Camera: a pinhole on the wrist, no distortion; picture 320 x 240 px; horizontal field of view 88.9 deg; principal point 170.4 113.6 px. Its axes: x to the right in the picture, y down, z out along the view. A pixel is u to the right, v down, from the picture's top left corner.
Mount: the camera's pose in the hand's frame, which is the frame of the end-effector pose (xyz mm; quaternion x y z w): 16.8 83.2 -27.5 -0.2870 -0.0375 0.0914 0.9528
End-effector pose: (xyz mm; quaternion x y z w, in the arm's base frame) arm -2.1 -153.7 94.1 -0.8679 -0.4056 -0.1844 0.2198
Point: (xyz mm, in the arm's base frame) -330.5 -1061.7 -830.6
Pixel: outside the picture
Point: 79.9 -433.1 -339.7
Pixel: 44 161
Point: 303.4 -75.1 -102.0
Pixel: 253 90
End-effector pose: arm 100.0 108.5 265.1 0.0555 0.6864 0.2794 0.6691
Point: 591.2 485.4 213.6
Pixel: 224 17
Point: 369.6 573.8 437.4
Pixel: 195 116
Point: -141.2 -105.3 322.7
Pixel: behind the camera
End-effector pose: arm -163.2 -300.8 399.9 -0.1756 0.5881 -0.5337 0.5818
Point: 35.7 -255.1 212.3
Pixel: 189 167
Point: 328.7 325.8 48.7
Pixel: outside the picture
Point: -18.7 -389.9 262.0
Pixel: 278 57
